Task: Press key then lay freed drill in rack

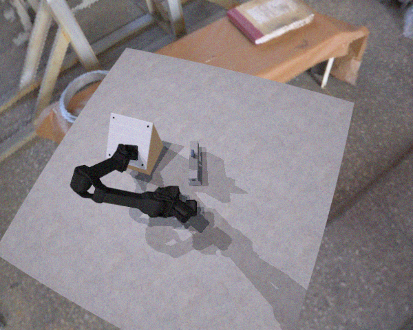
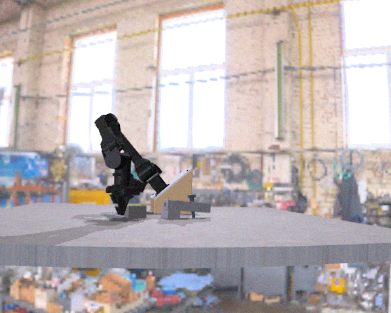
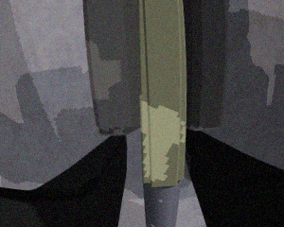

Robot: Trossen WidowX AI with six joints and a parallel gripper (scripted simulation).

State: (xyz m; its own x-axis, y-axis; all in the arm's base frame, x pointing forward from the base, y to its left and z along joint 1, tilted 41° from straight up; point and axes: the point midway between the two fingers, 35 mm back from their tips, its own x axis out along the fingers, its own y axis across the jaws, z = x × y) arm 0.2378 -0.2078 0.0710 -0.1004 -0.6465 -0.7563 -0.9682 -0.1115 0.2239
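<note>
My gripper tip is now 1 cm past the drill, 4 cm to the right of it and 3 cm below it. From my gripper tip the other things lie so: rack 1 cm behind, 5 cm to the left, 1 cm above; then blue key 1 cm ahead, 26 cm to the left, 4 cm above.
</note>
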